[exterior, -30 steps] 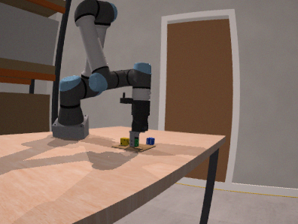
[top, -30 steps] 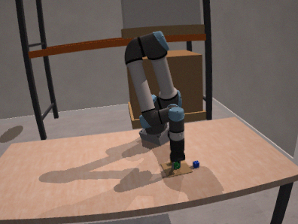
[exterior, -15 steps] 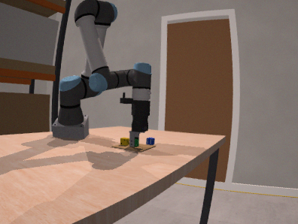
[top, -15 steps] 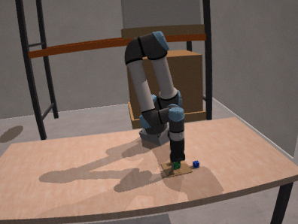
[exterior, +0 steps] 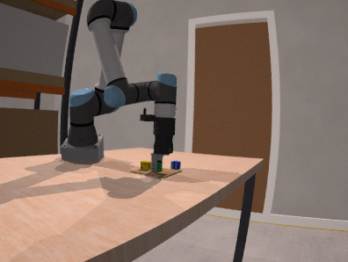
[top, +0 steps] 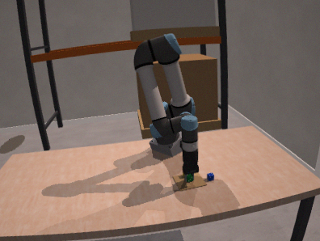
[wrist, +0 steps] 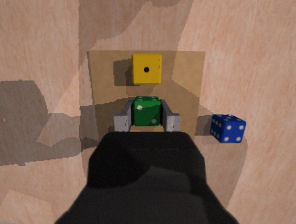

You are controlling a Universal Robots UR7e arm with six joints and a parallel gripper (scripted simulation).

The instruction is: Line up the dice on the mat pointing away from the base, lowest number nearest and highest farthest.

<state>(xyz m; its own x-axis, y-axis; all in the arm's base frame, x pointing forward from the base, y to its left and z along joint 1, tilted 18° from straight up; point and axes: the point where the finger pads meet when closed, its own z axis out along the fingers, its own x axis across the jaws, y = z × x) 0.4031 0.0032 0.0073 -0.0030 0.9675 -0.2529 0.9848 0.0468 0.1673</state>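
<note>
Right now the green die is right at my hand. Round my hand: tan mat (20 mm below); then blue die (110 mm to the left, 30 mm ahead, 10 mm below); then yellow die (50 mm behind).
</note>
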